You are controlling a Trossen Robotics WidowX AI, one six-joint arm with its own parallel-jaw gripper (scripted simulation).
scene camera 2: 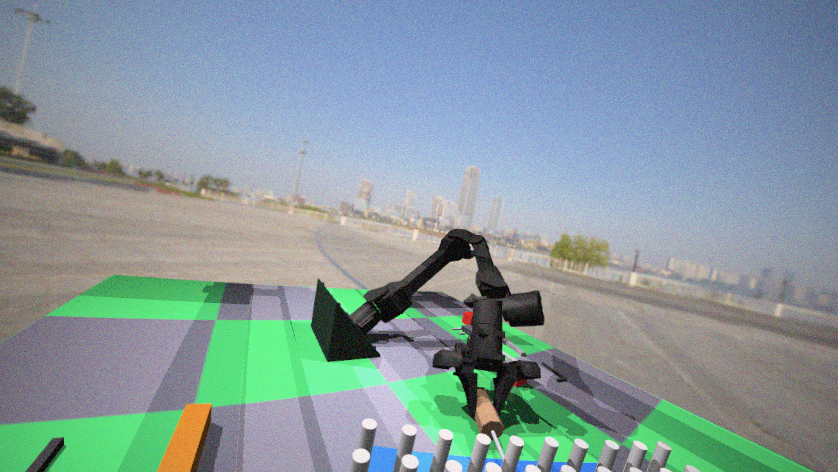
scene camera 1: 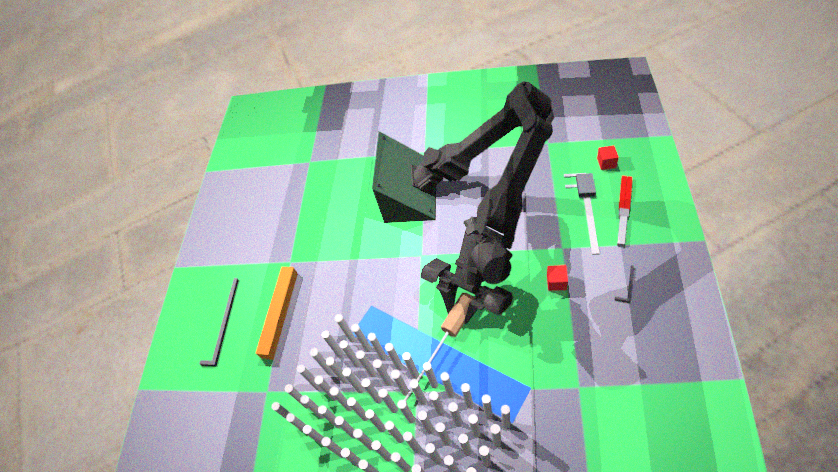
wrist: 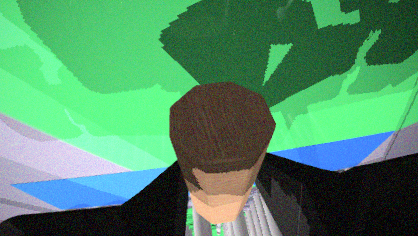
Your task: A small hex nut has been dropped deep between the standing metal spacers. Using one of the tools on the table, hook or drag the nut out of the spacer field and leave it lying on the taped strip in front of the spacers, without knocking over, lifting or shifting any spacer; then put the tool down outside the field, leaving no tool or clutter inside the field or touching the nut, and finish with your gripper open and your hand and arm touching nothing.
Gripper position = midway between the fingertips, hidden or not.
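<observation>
An orange bar [scene camera 1: 279, 305] is in the scene, though in the wrist view it is out of frame. There is a blue taped strip [scene camera 1: 482, 380] as well, and the strip also appears in the wrist view [wrist: 106, 189]. A wooden-handled wire tool [scene camera 2: 489, 423] can be seen in scene camera 1 [scene camera 1: 455, 320] too, and again in the wrist view [wrist: 220, 132]. It is my gripper [scene camera 2: 484, 418] that carries the tool, and I find the gripper in the wrist view [wrist: 217, 160] and in scene camera 1 [scene camera 1: 457, 318] besides.
</observation>
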